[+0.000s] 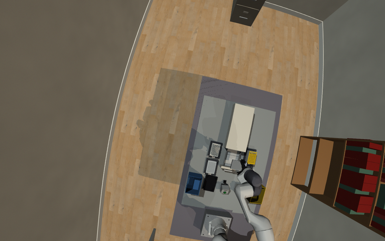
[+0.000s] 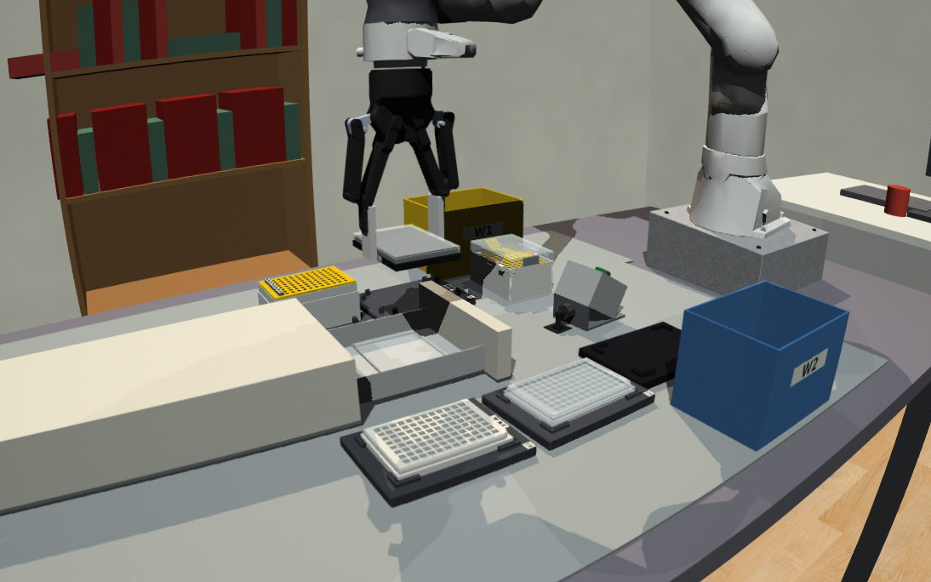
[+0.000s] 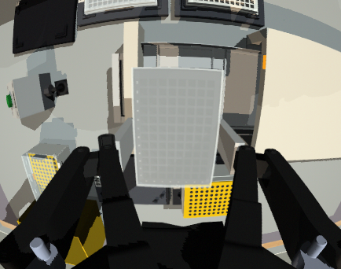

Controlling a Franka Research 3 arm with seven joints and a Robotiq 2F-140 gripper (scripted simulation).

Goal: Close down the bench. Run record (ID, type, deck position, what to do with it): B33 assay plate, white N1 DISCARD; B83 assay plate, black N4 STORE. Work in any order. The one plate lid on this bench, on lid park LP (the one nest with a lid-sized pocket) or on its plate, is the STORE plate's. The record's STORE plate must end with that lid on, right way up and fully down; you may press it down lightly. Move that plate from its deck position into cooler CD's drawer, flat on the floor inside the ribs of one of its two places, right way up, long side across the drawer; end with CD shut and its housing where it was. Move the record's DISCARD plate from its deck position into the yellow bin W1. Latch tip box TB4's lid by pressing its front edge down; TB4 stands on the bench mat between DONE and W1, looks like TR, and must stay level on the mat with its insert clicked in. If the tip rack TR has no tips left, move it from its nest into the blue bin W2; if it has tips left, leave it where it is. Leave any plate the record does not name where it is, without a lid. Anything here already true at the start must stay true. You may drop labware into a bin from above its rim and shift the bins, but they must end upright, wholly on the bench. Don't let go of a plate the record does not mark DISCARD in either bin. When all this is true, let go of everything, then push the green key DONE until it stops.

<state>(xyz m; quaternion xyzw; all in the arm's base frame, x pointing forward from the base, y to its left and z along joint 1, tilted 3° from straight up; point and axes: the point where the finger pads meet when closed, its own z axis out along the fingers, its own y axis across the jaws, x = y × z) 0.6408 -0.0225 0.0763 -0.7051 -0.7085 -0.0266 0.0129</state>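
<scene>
The cooler drawer lies 140 mm below my hand, 60 mm ahead of it and 30 mm to the left of it. Round my hand: black plate: 20 mm below; then clear plate lid: 10 mm below; then tip rack TR: 160 mm to the right, 110 mm below, 80 mm ahead.
</scene>
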